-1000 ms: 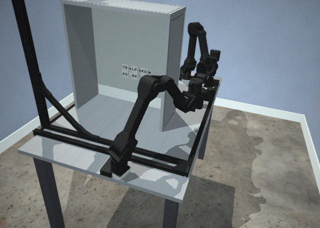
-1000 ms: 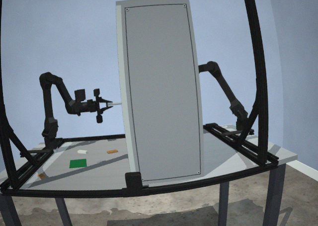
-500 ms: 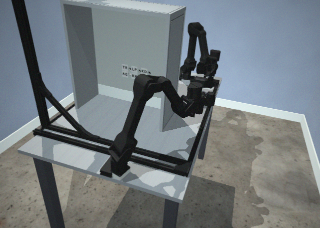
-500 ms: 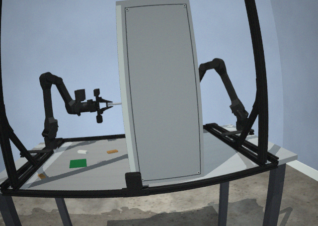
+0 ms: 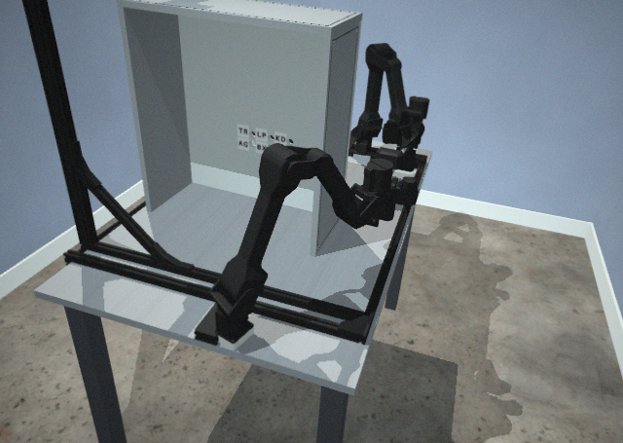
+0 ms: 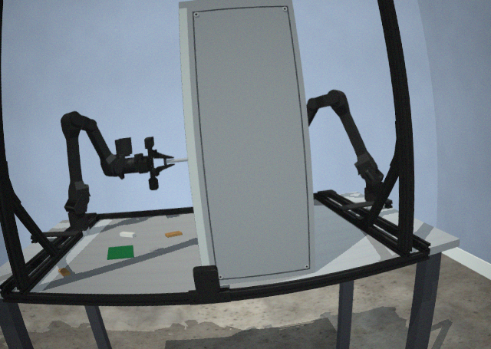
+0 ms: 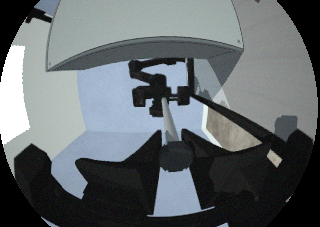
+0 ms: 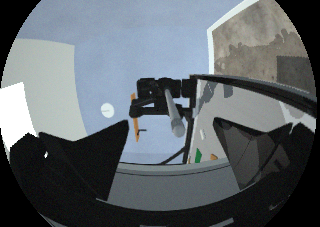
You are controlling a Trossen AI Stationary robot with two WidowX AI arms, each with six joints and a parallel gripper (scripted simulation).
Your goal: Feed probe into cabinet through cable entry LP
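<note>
Now: the rod 13 cm to the left of my right hand, 1 cm below it and 1 cm behind it. The rest, counted from my right hand: white block (35 cm to the left, 25 cm behind, 20 cm below); then green patch (42 cm behind, 34 cm to the left, 20 cm below); then LP label (40 cm behind, 8 cm to the left, 1 cm above).
My left hand is 10 cm to the left of the rod. Round my left hand: white block 24 cm behind, 19 cm below, 12 cm to the left; then green patch 41 cm behind, 20 cm below, 11 cm to the left; then LP label 39 cm behind, 15 cm to the right, 2 cm above.
</note>
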